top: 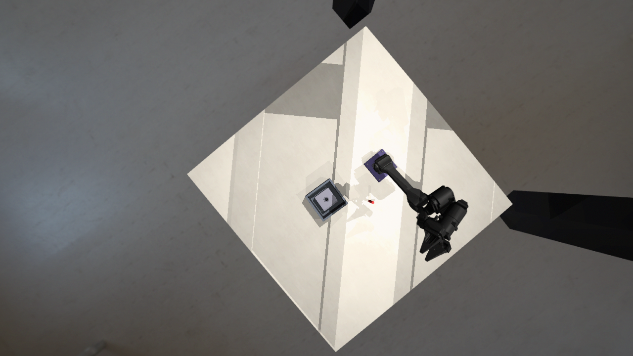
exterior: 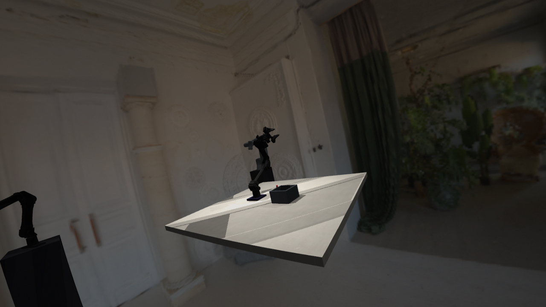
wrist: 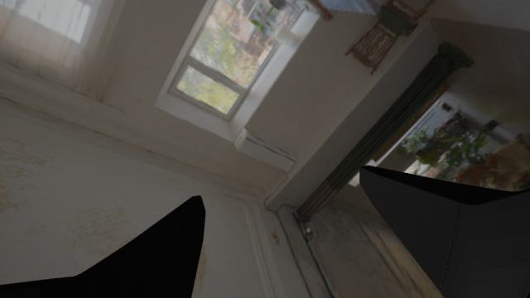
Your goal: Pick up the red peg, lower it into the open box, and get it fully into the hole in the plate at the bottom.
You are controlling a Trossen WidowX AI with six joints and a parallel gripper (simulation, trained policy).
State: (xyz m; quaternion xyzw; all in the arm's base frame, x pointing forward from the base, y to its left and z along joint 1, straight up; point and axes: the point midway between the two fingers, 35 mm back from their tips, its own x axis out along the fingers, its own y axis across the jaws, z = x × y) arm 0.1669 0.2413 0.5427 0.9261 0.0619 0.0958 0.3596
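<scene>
My gripper tip is 520 mm above the red peg, 130 mm to the left of it and 40 mm past it. From my gripper tip the other things lie so: dark box: 530 mm below, 300 mm to the right, 140 mm ahead.
</scene>
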